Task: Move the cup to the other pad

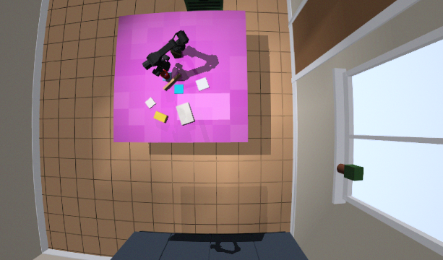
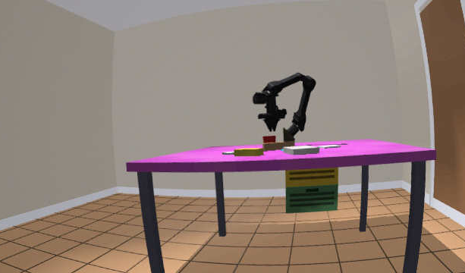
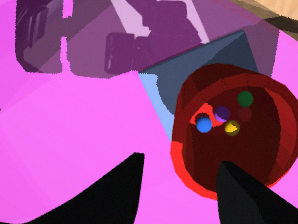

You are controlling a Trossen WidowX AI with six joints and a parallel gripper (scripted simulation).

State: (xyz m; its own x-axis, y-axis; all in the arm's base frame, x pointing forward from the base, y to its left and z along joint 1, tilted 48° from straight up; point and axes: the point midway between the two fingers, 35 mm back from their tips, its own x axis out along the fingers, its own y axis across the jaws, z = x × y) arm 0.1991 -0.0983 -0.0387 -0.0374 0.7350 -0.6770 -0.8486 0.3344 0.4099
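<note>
Now: the red cup 6 cm below my gripper tip, 3 cm ahead of it and 2 cm to the right of it. From my gripper tip the other things lie so: cyan pad (15 cm ahead, 11 cm below, 10 cm to the left); brown block (9 cm below, 9 cm ahead, 4 cm to the left); light blue pad (11 cm below, 2 cm to the right, 2 cm ahead).
</note>
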